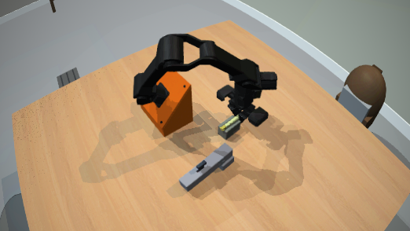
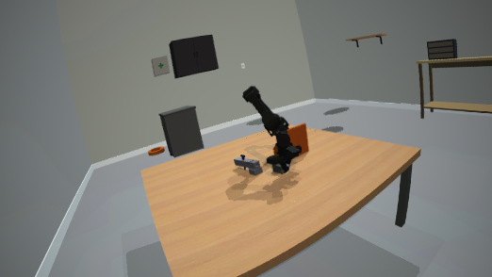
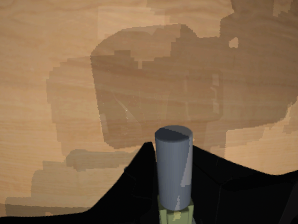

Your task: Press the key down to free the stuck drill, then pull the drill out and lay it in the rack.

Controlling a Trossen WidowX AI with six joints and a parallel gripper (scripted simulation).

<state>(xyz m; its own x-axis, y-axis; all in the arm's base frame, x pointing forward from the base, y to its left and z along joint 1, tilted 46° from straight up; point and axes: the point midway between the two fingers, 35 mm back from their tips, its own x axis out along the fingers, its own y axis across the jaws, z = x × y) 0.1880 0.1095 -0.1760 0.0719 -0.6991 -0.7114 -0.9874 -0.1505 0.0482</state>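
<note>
Right now my gripper tip is 4 cm to the left of the drill and 3 cm below it. Also, from my gripper tip: grey block (20 cm to the right, 10 cm ahead, 2 cm above); then dark key (23 cm to the right, 11 cm ahead, 4 cm above); then grey rack (5 cm to the right, 1 cm above).
</note>
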